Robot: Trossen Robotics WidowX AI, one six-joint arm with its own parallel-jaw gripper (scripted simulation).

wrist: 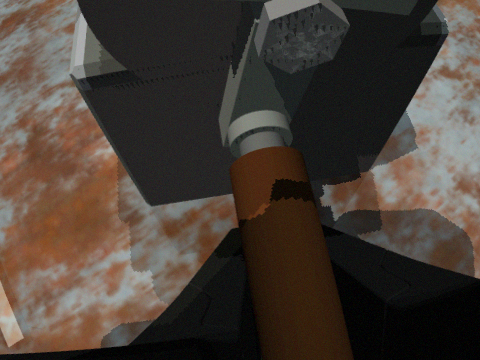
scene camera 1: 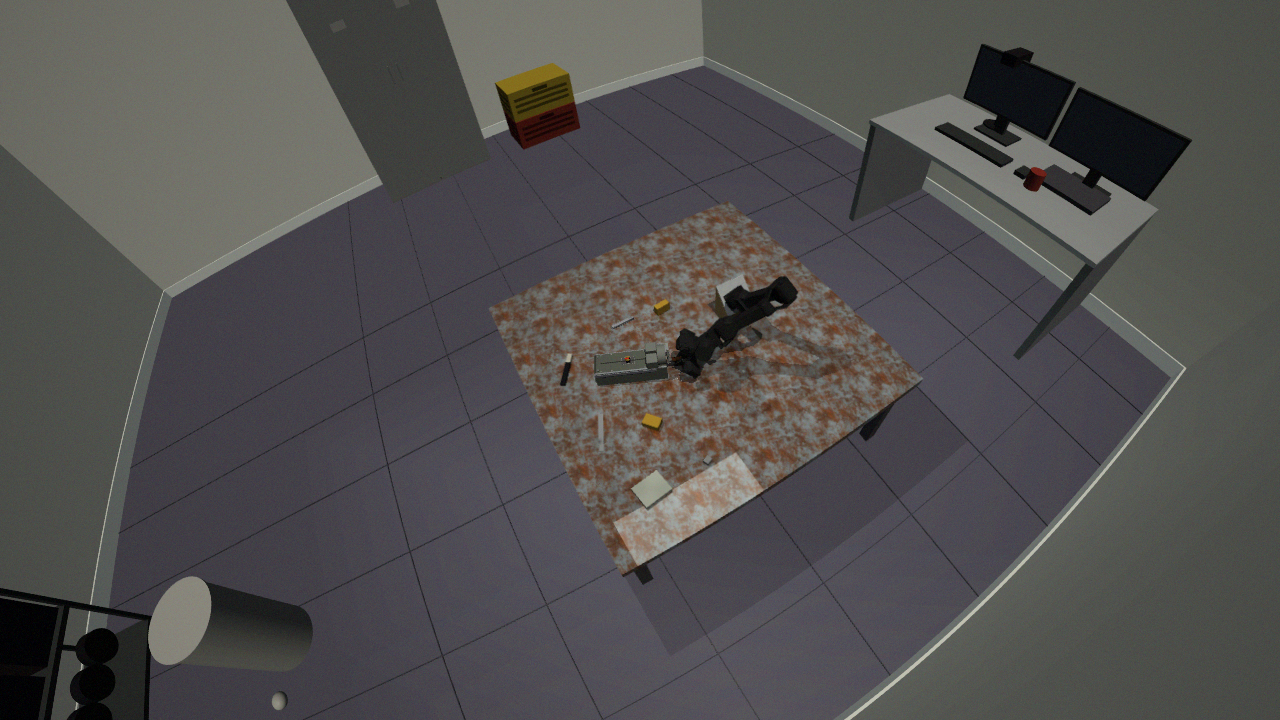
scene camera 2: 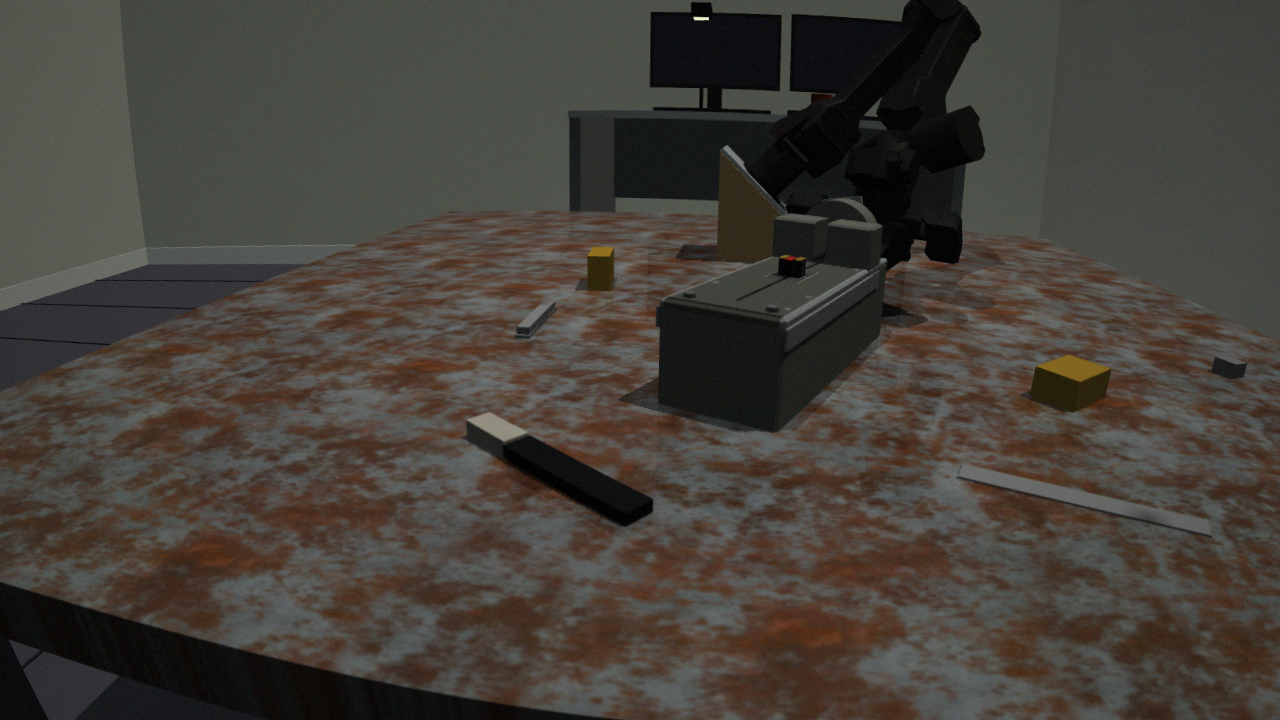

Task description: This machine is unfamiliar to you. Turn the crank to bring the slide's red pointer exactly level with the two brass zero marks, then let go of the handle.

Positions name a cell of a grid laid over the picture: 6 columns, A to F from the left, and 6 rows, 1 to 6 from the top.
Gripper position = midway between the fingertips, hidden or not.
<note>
I see my gripper (scene camera 1: D4), a brown crank handle (wrist: D6), a black-and-white bar (scene camera 2: C5), a small grey bar (scene camera 2: C3) and a flat grey strip (scene camera 2: E5).
My gripper also shows in the wrist view (wrist: D4). The wrist view misses the black-and-white bar: it is out of frame. The wrist view misses the small grey bar: it is out of frame.
</note>
